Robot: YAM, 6 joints.
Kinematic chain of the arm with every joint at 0, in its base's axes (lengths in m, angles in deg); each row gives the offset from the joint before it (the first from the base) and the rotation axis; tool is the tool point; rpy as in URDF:
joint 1: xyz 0 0 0.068 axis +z
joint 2: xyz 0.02 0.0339 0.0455 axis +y
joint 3: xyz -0.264 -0.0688 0 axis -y
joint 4: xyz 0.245 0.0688 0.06 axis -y
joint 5: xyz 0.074 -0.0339 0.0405 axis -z
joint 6: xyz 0.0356 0 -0.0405 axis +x
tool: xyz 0 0 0 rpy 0 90 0
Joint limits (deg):
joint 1: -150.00..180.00
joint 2: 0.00..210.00
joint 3: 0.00..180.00
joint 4: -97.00..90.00
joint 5: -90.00..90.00
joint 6: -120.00..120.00
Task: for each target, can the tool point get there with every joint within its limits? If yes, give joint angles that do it. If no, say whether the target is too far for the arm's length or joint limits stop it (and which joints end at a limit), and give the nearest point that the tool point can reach.
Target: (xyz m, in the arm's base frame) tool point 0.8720 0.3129 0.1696
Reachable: no: too far | nearest point 0.6068 0.2177 0.1522 | short by 0.282 m
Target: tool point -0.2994 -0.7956 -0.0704
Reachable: no: too far | nearest point -0.2223 -0.5906 -0.0219 | short by 0.224 m
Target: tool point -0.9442 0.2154 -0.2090
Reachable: no: too far | nearest point -0.5972 0.1362 -0.0880 | short by 0.376 m
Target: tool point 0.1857 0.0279 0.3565
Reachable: yes | joints 6.70 47.56 51.39 -18.71 -9.83 89.05
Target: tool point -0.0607 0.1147 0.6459
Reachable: yes | joints -62.00 49.28 106.98 64.13 -0.38 27.02
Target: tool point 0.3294 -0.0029 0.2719
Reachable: yes | joints -2.68 94.92 80.48 -56.90 -20.63 99.80
